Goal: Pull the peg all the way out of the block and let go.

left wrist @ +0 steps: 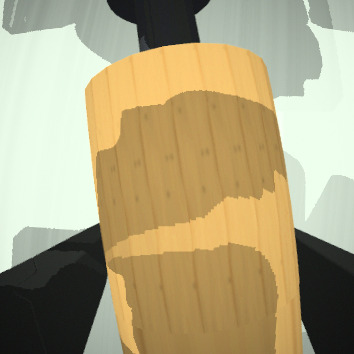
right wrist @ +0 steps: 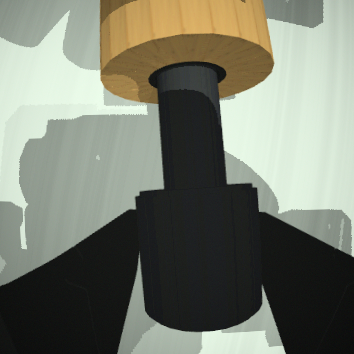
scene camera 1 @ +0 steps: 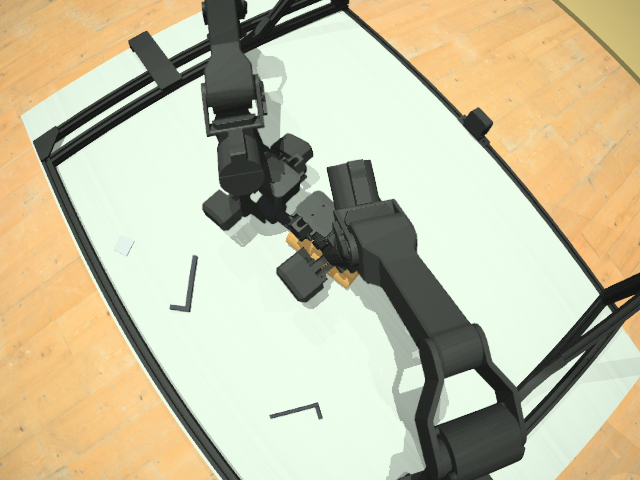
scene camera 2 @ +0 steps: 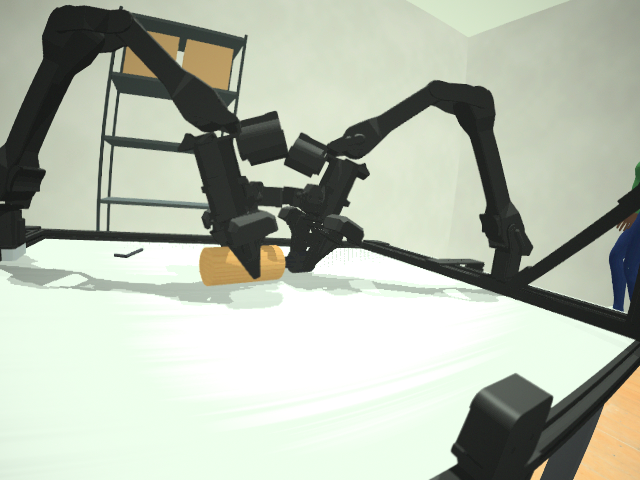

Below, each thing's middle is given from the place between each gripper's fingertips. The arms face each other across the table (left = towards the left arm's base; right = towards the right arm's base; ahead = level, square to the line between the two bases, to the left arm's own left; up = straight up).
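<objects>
Dark peg (right wrist: 199,246): left hand 10 mm below it, 40 mm short of it, 50 mm to the left of it. Wooden block (scene camera 2: 218,265): 10 mm above my left hand, 10 mm behind it, 10 mm to the left of it.
From my right hand: wooden block 10 mm above, 60 mm behind, 90 mm to the left of it; dark peg 10 mm above, 10 mm behind, 30 mm to the left of it.
</objects>
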